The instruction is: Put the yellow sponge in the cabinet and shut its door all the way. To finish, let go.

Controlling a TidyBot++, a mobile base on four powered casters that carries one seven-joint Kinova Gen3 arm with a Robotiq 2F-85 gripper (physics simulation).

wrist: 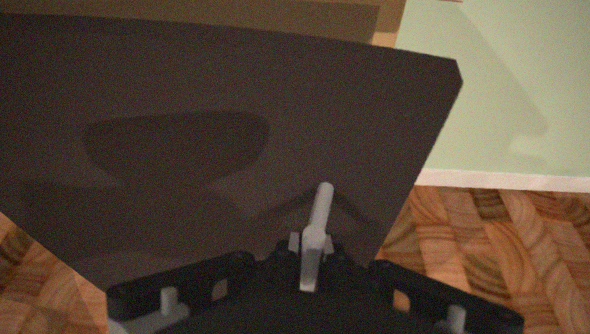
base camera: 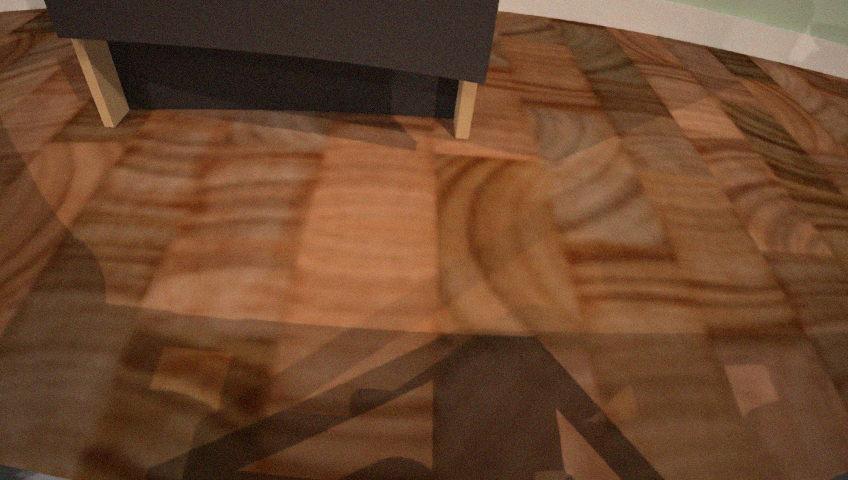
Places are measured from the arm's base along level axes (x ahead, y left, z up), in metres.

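Pixels of known places: gripper, between the fingertips: (wrist: 309, 249).
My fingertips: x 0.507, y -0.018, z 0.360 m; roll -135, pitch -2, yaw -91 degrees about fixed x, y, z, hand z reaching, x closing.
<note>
Behind a point stands the place of what it marks.
The cabinet's dark door (wrist: 350, 110) @[x 0.519, y -0.028, z 0.452 m] (base camera: 273, 35) @[x 0.554, y 0.148, z -0.224 m] fills much of the wrist view and spans the upper left of the base camera view. The light wood of the cabinet (wrist: 390, 37) @[x 0.640, y -0.071, z 0.434 m] (base camera: 465, 110) @[x 0.641, y -0.066, z -0.351 m] shows past the door's top edge in the wrist view, and the door stands partly open. My gripper (wrist: 309, 249) @[x 0.507, y -0.018, z 0.360 m] is shut on the grey bar handle (wrist: 322, 202) @[x 0.508, y -0.021, z 0.407 m], low on the door's right half in the wrist view. The yellow sponge does not show in either view, and most of the cabinet's inside is hidden by the door.
The pale green wall (wrist: 520, 90) @[x 1.221, y -0.699, z 0.079 m] (base camera: 779, 14) @[x 1.223, y -0.927, z -0.275 m] with its white baseboard (wrist: 500, 180) @[x 1.209, y -0.859, z -0.342 m] (base camera: 624, 20) @[x 1.205, y -0.496, z -0.374 m] is to the right of the cabinet. The patterned wood floor (base camera: 368, 237) @[x 0.447, y 0.040, z -0.397 m] (wrist: 465, 235) @[x 0.970, y -0.642, z -0.397 m] lies in front, with dark shadows across its near part. Two wooden legs stand under the cabinet's front.
</note>
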